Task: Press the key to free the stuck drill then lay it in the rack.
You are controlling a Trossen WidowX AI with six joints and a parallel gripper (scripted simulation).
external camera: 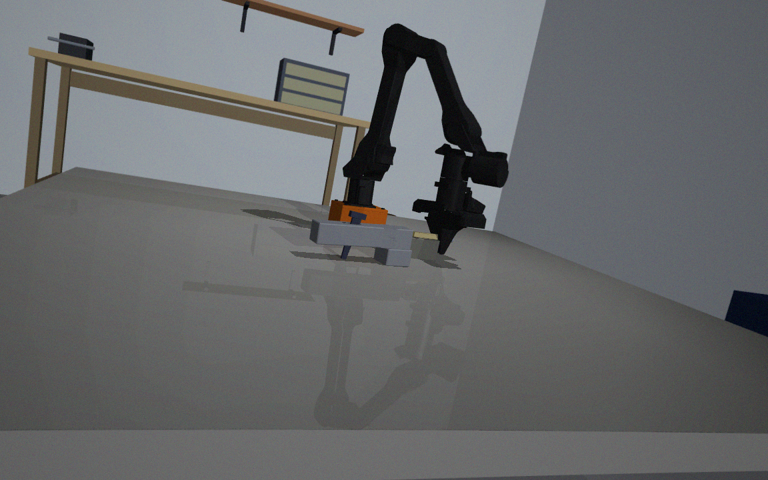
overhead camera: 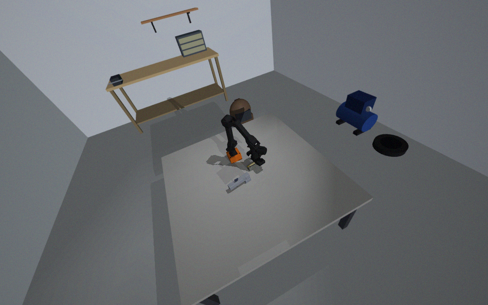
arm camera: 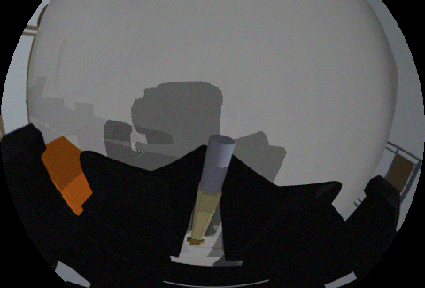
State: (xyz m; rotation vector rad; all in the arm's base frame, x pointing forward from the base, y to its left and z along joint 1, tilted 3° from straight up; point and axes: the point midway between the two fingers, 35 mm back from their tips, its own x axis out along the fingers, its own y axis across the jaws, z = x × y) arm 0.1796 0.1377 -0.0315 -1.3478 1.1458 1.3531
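The drill lies 4 cm to the right of my gripper tip, 3 cm above it and 1 cm ahead of it. Also, from my gripper tip: dark key 23 cm to the right, 11 cm ahead, 4 cm above; then grey-olive block 5 cm to the right, 1 cm ahead, 1 cm above; then grey drill fixture 20 cm to the right, 11 cm ahead, 3 cm above.
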